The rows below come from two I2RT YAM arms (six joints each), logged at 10 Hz.
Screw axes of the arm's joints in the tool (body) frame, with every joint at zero. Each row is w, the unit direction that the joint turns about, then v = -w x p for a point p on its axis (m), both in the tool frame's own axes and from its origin. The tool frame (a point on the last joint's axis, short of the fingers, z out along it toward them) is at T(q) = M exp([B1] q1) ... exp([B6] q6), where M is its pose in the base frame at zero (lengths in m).
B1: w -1 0 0 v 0.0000 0.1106 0.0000
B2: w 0 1 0 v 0.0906 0.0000 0.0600
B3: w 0 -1 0 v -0.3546 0.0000 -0.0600
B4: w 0 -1 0 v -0.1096 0.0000 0.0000
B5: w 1 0 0 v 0.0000 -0.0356 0.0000
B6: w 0 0 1 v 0.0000 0.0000 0.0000
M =
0 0 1 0.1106
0 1 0 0.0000
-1 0 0 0.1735
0 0 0 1
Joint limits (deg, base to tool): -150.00..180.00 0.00..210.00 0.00..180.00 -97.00..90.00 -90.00..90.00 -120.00..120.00
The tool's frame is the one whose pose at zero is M.
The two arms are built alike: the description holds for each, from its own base.
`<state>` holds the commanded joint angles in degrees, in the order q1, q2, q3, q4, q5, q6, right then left.
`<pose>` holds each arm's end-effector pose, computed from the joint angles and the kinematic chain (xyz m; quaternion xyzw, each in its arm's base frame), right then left.
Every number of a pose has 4 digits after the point. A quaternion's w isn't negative.
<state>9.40 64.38 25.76 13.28 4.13 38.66 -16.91 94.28 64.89 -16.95 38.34 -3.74</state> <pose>0.2310 0.0356 0.1986 0.2319 0.8122 0.1898 0.5005 0.3313 -0.1238 0.2351 0.2219 0.8570 -0.3628 0.2909</pose>
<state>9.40 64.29 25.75 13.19 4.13 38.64 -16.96 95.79 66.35 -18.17 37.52 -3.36</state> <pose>0.2307 0.0356 0.1988 0.2318 0.8123 0.1897 0.5005 0.3365 -0.1253 0.2325 0.2200 0.8628 -0.3555 0.2841</pose>
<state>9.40 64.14 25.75 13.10 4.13 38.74 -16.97 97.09 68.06 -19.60 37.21 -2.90</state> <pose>0.2304 0.0356 0.1992 0.2324 0.8118 0.1903 0.5007 0.3415 -0.1267 0.2322 0.2204 0.8662 -0.3518 0.2783</pose>
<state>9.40 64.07 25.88 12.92 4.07 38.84 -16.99 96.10 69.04 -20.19 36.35 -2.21</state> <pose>0.2305 0.0356 0.1999 0.2329 0.8116 0.1912 0.5005 0.3412 -0.1263 0.2426 0.2265 0.8628 -0.3441 0.2930</pose>
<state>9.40 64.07 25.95 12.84 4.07 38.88 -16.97 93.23 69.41 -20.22 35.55 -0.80</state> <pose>0.2306 0.0356 0.2001 0.2332 0.8116 0.1914 0.5004 0.3357 -0.1241 0.2614 0.2413 0.8512 -0.3351 0.3239</pose>
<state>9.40 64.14 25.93 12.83 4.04 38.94 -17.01 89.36 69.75 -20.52 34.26 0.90</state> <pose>0.2307 0.0356 0.1997 0.2336 0.8119 0.1915 0.4995 0.3260 -0.1207 0.2851 0.2575 0.8367 -0.3209 0.3615</pose>
